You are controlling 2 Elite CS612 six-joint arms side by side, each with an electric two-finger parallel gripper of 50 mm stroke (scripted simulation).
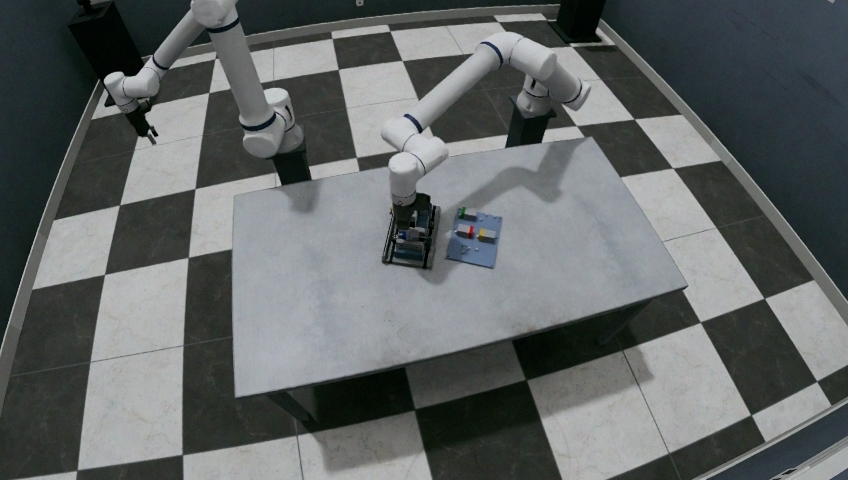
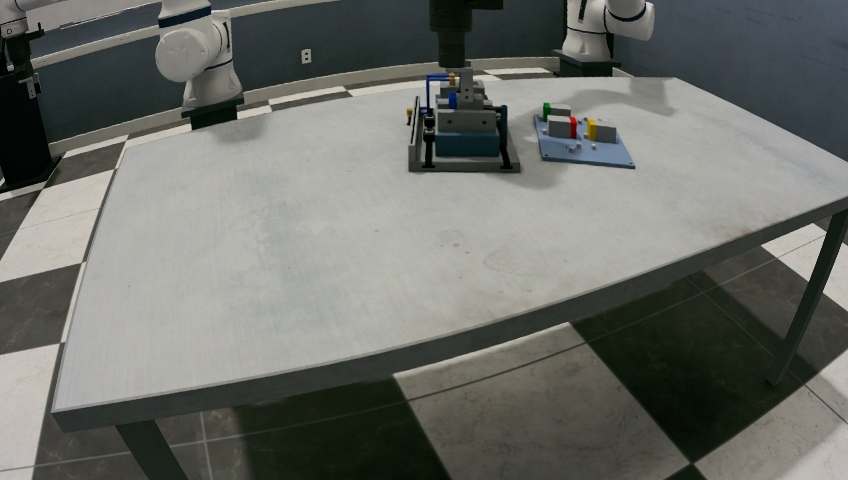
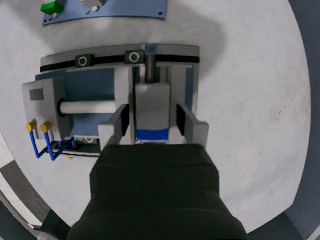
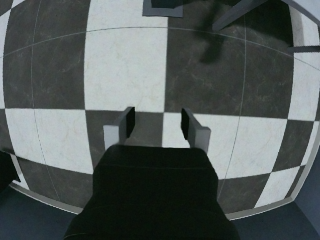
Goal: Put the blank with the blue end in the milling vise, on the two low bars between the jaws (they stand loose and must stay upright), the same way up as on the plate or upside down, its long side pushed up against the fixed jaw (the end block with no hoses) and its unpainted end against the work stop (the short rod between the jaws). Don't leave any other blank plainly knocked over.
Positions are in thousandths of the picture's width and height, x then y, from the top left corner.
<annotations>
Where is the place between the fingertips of my left gripper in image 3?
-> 477,473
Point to a blue-ended blank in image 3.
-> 477,419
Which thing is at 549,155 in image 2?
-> My left gripper.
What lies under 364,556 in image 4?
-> My right gripper.
</annotations>
